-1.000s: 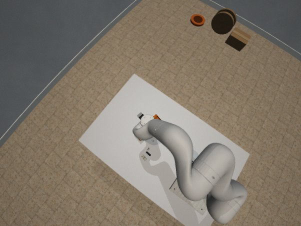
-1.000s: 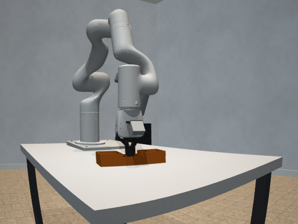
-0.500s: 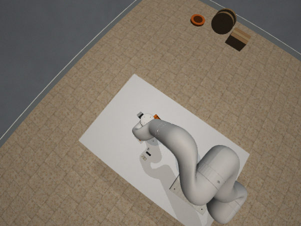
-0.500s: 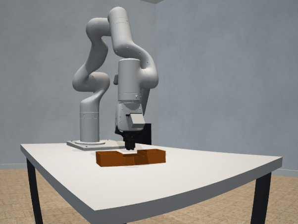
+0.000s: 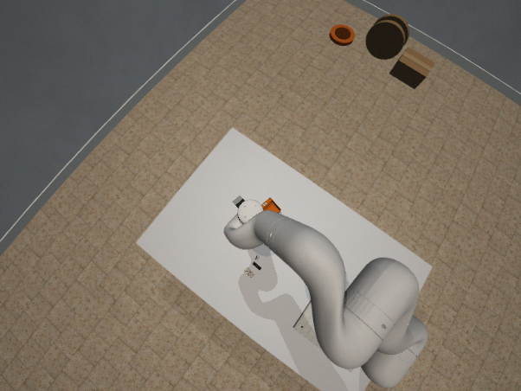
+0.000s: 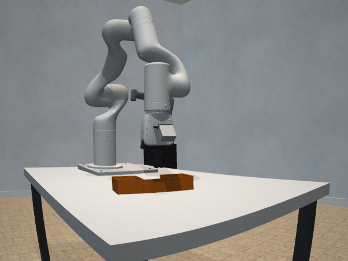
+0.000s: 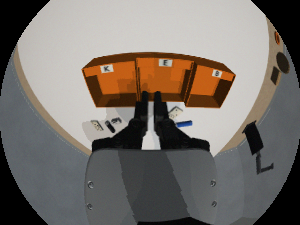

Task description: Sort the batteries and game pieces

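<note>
Right now the blue battery is 18 cm behind my hand, 9 cm below it and 3 cm to the right of it. From my hand the other things lie so: black battery (18 cm to the left, 11 cm behind, 9 cm below); then bin (7 cm below, 2 cm to the right, 1 cm behind).
</note>
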